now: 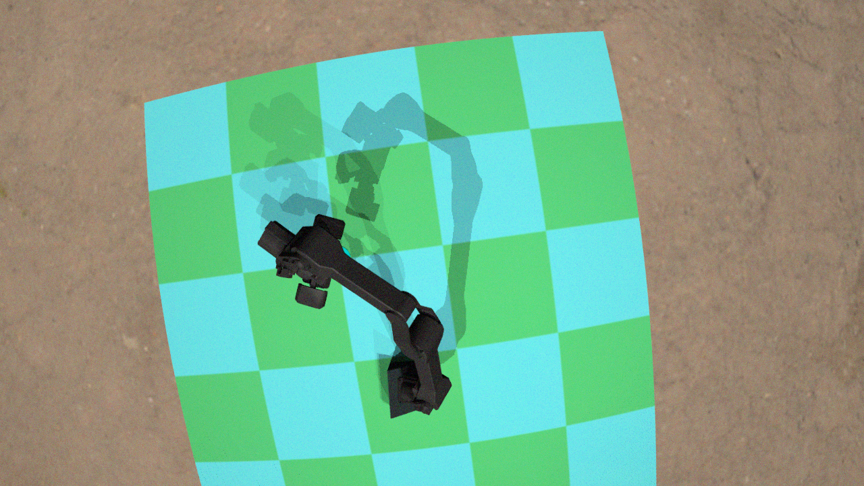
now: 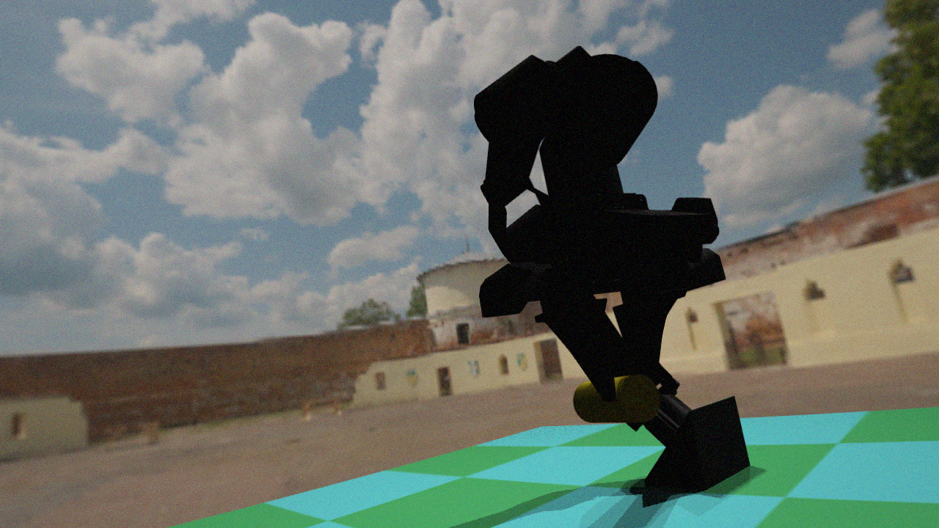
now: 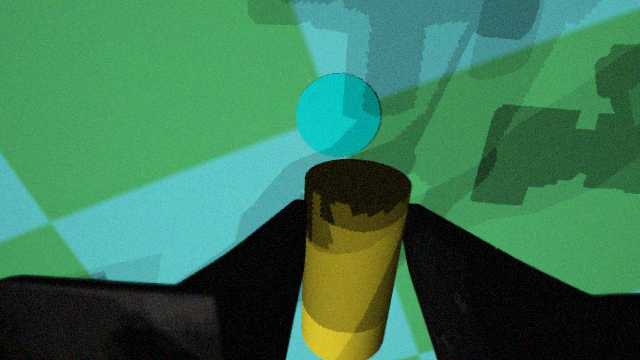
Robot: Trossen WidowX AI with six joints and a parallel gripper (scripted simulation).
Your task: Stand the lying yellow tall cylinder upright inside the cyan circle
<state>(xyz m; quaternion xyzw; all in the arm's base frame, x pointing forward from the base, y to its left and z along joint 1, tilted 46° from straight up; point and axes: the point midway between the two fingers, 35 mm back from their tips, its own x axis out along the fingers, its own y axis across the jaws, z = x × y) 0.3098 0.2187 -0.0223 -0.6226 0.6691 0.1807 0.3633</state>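
Right now the cyan circle is 14 cm below my gripper tip. Also, from my gripper tip: yellow tall cylinder 2 cm to the right, 1 cm behind.
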